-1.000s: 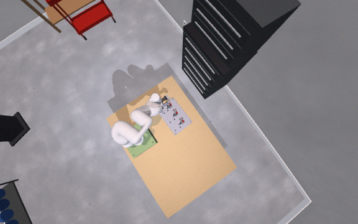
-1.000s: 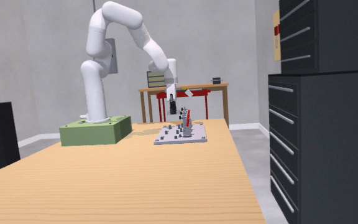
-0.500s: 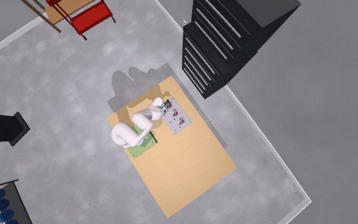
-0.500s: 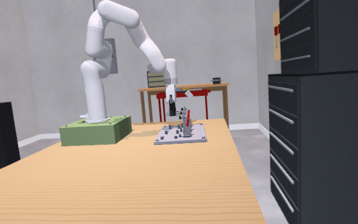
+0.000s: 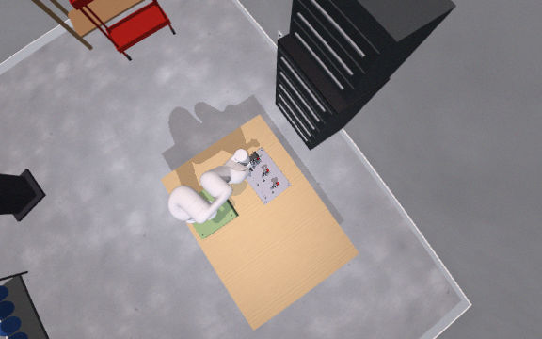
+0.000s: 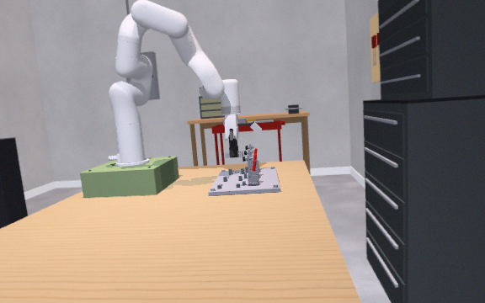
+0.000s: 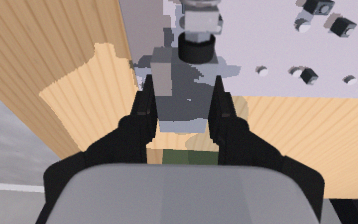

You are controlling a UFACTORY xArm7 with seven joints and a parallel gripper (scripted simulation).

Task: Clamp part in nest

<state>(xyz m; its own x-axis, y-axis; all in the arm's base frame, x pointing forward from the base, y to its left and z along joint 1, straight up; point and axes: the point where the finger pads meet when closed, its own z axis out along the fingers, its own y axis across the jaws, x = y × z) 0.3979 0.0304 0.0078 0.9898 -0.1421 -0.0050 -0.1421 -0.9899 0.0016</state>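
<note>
Now: hand 1 cm above the grey part. The rest, counted from my hand: grey fixture plate: 3 cm ahead, 12 cm to the right, 9 cm below.
</note>
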